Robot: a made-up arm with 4 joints.
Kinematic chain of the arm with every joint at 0, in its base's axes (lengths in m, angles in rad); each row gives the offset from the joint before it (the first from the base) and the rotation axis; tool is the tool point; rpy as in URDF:
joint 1: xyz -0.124 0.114 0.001 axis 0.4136 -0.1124 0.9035
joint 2: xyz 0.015 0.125 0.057 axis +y
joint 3: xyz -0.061 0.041 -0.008 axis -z
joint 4: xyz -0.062 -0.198 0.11 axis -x
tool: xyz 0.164 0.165 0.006 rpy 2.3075 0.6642 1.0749
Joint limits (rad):
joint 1: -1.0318..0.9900
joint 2: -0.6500..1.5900
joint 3: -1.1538..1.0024
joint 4: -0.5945..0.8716
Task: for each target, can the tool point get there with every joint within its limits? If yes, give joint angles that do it. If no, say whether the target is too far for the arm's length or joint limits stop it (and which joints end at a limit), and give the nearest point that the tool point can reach.
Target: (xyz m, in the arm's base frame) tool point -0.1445 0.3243 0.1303
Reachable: yes | joints 0.7877 1.2561 -0.6083 -0.0644
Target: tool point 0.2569 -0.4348 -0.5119
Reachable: no: too far | nearest point 0.1325 0.0324 -0.0570 | short by 0.664 m
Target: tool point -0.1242 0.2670 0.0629
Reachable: yes | joints 0.4714 1.0030 -0.2883 0.4883
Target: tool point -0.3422 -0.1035 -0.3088
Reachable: no: joint limits stop it (at a limit: joint 1, joint 3, joint 4) | nearest point -0.1818 0.0898 0.0065 | short by 0.403 m
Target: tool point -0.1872 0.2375 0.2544
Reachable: yes | joints 0.4836 -0.2774 -0.5469 -0.3180
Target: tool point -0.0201 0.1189 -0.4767
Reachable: no: joint limits stop it (at a limit: joint 1, joint 4) | nearest point 0.0268 0.1976 -0.0909 | short by 0.397 m
